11 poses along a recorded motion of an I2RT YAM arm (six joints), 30 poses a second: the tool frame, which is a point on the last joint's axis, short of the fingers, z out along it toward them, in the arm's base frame.
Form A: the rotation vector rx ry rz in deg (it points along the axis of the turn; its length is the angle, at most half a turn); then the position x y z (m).
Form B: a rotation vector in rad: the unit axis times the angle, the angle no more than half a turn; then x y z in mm. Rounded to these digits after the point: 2 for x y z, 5 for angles.
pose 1, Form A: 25.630 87.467 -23.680 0.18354 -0.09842 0.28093
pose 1, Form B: 0.44733 1.52659 -0.41329 183.54 -98.42 280.93
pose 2, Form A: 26.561 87.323 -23.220 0.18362 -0.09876 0.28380
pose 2, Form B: 0.46358 1.52407 -0.40527 183.62 -98.76 283.80
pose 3, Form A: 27.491 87.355 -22.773 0.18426 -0.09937 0.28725
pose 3, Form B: 0.47981 1.52463 -0.39746 184.26 -99.37 287.25
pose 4, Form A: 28.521 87.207 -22.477 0.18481 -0.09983 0.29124
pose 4, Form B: 0.49779 1.52205 -0.39230 184.81 -99.83 291.24
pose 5, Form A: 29.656 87.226 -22.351 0.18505 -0.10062 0.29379
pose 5, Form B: 0.51759 1.52238 -0.39010 185.05 -100.62 293.79
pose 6, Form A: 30.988 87.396 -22.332 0.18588 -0.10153 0.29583
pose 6, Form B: 0.54084 1.52535 -0.38977 185.88 -101.53 295.83
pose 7, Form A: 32.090 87.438 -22.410 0.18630 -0.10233 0.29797
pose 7, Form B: 0.56008 1.52608 -0.39113 186.30 -102.33 297.97
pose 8, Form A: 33.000 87.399 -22.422 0.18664 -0.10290 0.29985
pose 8, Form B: 0.57596 1.52540 -0.39134 186.64 -102.90 299.85
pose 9, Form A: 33.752 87.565 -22.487 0.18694 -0.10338 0.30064
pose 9, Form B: 0.58908 1.52830 -0.39247 186.94 -103.38 300.64
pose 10, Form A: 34.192 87.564 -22.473 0.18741 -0.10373 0.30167
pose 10, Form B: 0.59676 1.52828 -0.39223 187.41 -103.73 301.67
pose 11, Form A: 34.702 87.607 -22.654 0.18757 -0.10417 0.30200
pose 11, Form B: 0.60566 1.52903 -0.39539 187.57 -104.17 302.00
